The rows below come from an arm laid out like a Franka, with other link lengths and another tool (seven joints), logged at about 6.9 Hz.
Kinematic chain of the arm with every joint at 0, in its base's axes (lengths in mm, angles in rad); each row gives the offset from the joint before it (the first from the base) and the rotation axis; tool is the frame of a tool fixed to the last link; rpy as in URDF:
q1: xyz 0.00 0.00 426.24 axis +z
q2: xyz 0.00 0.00 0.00 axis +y
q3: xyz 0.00 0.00 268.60 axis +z
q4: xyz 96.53 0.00 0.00 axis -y
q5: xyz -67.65 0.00 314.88 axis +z
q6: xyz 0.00 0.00 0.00 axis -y
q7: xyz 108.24 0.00 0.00 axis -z
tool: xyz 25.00 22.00 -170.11 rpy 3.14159 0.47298 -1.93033
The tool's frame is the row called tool.
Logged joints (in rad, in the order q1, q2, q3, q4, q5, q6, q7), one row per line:
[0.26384 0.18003 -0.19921 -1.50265 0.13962 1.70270 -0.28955]
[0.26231 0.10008 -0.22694 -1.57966 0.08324 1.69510 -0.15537]
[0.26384 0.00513 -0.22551 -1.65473 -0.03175 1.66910 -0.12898]
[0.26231 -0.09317 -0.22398 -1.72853 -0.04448 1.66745 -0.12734]
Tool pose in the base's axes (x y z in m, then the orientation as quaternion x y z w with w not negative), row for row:
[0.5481 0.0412 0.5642 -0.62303 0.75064 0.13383 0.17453]
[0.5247 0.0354 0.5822 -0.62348 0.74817 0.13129 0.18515]
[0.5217 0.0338 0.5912 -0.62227 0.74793 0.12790 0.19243]
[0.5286 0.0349 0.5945 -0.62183 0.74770 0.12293 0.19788]
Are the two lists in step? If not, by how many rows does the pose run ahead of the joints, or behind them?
The pose runs 2 rows ahead of the joints: the pose in row i belongs to the joints in row i + 2.
